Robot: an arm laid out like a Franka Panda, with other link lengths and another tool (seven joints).
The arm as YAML. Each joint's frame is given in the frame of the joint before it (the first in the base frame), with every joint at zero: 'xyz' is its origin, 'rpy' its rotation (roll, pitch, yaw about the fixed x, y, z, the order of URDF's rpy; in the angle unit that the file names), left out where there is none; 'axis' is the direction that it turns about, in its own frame. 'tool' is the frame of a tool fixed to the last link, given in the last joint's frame.
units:
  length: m
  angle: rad
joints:
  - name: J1
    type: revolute
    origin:
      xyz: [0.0, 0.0, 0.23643]
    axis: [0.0, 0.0, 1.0]
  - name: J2
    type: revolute
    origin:
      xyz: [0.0, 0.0, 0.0]
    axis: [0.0, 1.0, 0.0]
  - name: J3
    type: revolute
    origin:
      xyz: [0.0, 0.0, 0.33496]
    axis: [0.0, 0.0, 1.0]
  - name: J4
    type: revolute
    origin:
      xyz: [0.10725, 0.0, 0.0]
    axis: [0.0, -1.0, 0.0]
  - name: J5
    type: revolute
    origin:
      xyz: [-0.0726, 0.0, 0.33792]
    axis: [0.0, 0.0, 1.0]
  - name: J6
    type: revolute
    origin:
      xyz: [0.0, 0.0, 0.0]
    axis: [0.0, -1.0, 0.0]
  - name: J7
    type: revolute
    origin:
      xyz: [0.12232, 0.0, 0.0]
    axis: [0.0, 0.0, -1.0]
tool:
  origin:
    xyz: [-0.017, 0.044, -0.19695]
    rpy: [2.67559, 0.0, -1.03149]
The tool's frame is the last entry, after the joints.
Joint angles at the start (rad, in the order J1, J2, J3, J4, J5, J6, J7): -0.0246, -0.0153, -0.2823, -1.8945, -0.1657, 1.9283, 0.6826
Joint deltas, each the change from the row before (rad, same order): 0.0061, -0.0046, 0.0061, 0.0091, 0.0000, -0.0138, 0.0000; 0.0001, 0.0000, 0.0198, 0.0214, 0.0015, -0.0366, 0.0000; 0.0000, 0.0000, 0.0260, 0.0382, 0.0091, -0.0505, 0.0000; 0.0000, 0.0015, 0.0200, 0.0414, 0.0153, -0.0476, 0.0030; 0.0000, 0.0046, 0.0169, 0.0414, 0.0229, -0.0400, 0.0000; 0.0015, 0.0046, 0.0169, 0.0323, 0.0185, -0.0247, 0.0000; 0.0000, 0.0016, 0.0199, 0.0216, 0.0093, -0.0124, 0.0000; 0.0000, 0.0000, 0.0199, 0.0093, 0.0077, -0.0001, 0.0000; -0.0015, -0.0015, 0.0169, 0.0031, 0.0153, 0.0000, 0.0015; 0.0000, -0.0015, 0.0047, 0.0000, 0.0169, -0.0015, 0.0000; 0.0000, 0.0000, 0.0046, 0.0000, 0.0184, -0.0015, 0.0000; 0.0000, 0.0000, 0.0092, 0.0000, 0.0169, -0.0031, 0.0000; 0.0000, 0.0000, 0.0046, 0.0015, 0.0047, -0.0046, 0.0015; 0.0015, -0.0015, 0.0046, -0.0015, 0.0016, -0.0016, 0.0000
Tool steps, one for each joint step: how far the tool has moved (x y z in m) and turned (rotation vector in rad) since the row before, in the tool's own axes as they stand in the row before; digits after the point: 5 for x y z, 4 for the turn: -0.00564, 0.00413, -0.00477, 0.0013, 0.0034, -0.0094; -0.00958, 0.00610, -0.00477, -0.0123, 0.0081, -0.0136; -0.01297, 0.00900, -0.01112, -0.0097, 0.0026, -0.0181; -0.01081, 0.00832, -0.01233, -0.0071, -0.0075, -0.0122; -0.01130, 0.00711, -0.01213, -0.0043, -0.0145, -0.0161; -0.01262, 0.00555, -0.01008, 0.0023, -0.0100, -0.0190; -0.01244, 0.00483, -0.00796, 0.0080, -0.0016, -0.0195; -0.01270, 0.00337, -0.00485, 0.0096, -0.0003, -0.0203; -0.01143, 0.00325, -0.00265, 0.0033, -0.0094, -0.0176; -0.00554, 0.00201, -0.00084, -0.0023, -0.0140, -0.0097; -0.00587, 0.00145, -0.00014, -0.0040, -0.0150, -0.0101; -0.00822, 0.00215, 0.00049, -0.0054, -0.0114, -0.0136; -0.00338, 0.00129, 0.00026, -0.0037, -0.0027, -0.0041; -0.00366, 0.00149, 0.00068, -0.0018, 0.0012, -0.0060
